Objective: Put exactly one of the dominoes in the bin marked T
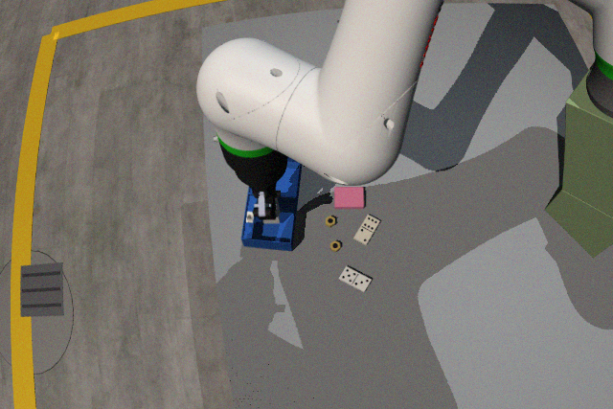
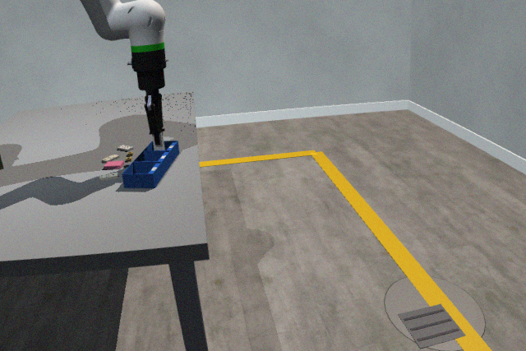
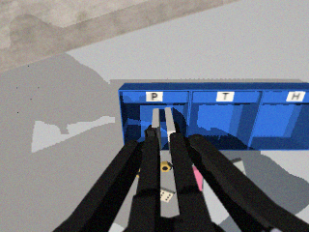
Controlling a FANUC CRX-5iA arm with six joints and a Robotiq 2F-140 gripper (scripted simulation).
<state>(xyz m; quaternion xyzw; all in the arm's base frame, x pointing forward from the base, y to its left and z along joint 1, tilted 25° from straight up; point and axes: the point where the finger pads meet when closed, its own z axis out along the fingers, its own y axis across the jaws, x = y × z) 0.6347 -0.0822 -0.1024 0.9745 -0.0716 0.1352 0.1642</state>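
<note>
Right now the white domino is 16 cm behind my hand, 5 cm to the left of it and 4 cm below it. Round my hand: pink block (14 cm behind, 4 cm below, 1 cm to the right); then blue three-part bin strip (7 cm to the right, 3 cm below, 2 cm behind).
</note>
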